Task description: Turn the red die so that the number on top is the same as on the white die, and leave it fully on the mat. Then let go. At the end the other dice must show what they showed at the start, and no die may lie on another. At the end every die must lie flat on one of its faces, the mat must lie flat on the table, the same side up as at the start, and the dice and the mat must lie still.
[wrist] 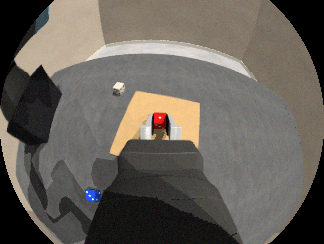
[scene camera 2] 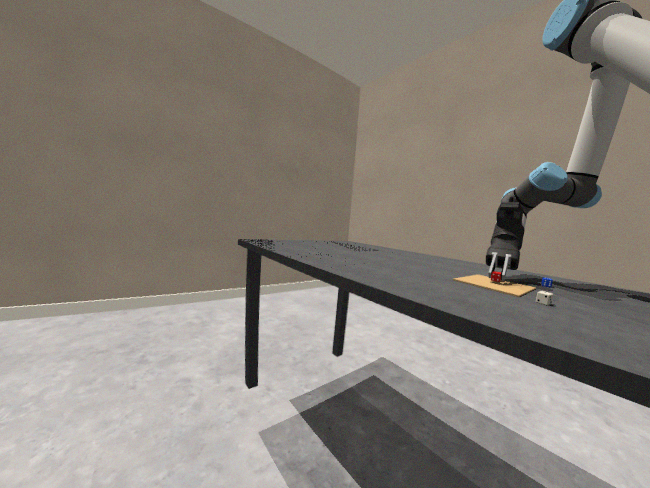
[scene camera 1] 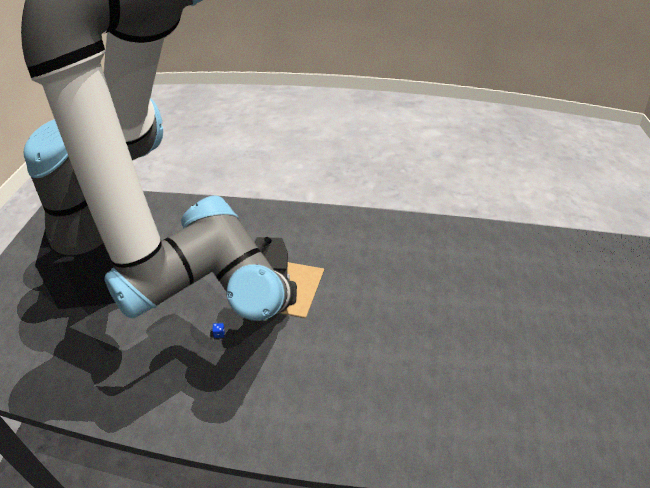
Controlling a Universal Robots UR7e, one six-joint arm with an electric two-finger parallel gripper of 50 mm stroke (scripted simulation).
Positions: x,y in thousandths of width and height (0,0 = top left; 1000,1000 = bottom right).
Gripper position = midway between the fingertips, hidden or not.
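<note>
Scene camera 2 shows my gripper (scene camera 2: 764,567) along with a tan mat (scene camera 2: 779,589). In the wrist view you'd get the gripper (wrist: 492,494) and the mat (wrist: 576,465) again, and then scene camera 1 has the tan mat as well (scene camera 1: 473,571).
</note>
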